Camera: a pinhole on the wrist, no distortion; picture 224 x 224 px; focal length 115.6 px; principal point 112.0 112.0 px. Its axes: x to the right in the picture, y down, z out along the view. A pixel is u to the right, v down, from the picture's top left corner.
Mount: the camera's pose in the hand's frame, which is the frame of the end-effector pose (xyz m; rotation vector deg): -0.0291 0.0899 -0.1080 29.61 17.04 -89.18
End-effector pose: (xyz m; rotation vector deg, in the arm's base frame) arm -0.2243 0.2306 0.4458 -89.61 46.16 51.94
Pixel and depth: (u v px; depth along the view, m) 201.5 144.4 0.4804
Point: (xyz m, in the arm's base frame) 0.1921 0.4444 0.6176
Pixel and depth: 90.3 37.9 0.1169
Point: -0.3293 0.2188 0.5257
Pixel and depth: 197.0 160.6 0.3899
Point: 0.1142 0.3925 0.5308
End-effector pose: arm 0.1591 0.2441 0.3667 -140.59 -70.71 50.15
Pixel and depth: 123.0 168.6 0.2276
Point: 0.0953 0.3089 0.2979
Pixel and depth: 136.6 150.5 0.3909
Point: -0.0619 0.3835 0.2750
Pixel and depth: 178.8 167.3 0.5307
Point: -0.2021 0.6299 0.3414
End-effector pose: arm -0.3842 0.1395 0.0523 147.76 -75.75 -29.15
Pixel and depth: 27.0 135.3 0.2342
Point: -0.5557 0.0789 -0.0743
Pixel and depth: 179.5 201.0 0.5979
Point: 0.0890 0.1624 -0.4643
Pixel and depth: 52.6 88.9 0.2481
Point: -0.5700 0.1817 -0.0462
